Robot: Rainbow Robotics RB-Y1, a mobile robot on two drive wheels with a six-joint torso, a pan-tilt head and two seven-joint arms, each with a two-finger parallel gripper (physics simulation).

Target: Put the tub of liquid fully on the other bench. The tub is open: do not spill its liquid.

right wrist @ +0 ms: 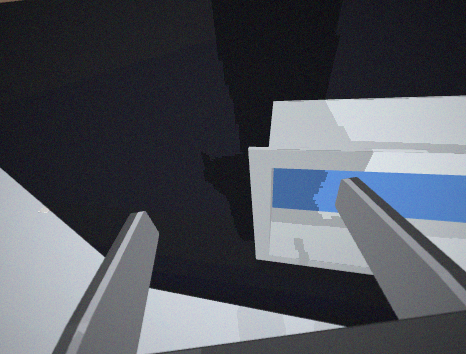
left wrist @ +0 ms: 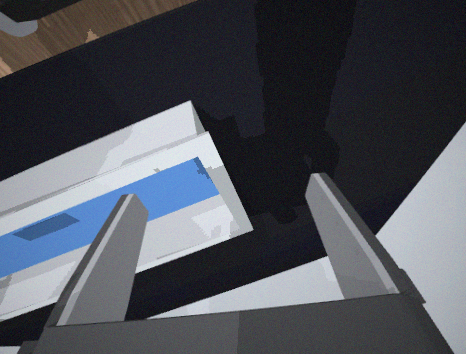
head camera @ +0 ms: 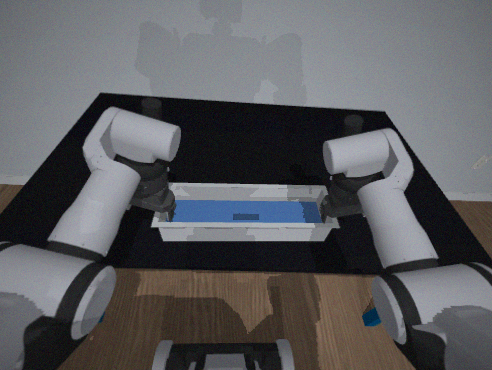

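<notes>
The open white tub (head camera: 215,234) (left wrist: 165,125) (right wrist: 310,125) stands upright on the black bench (head camera: 240,135) (left wrist: 165,60) (right wrist: 125,90), its long side across the head camera view. Blue liquid (head camera: 280,212) (left wrist: 175,182) (right wrist: 430,192) lies inside, below the rim. My left gripper (head camera: 171,212) (left wrist: 224,194) is open and empty at the tub's left end, one finger over the inside and one beyond the end wall. My right gripper (head camera: 325,212) (right wrist: 243,207) is open and empty at the right end, straddling that end in the same way. The fingertips are partly hidden in the head view. A second bench does not show.
A grey wall (head camera: 340,55) rises behind the black bench. Wooden floor (head camera: 225,290) shows in front of the bench's near edge. A small blue object (head camera: 371,317) shows beside the right arm, and a blue bit shows beside the left arm.
</notes>
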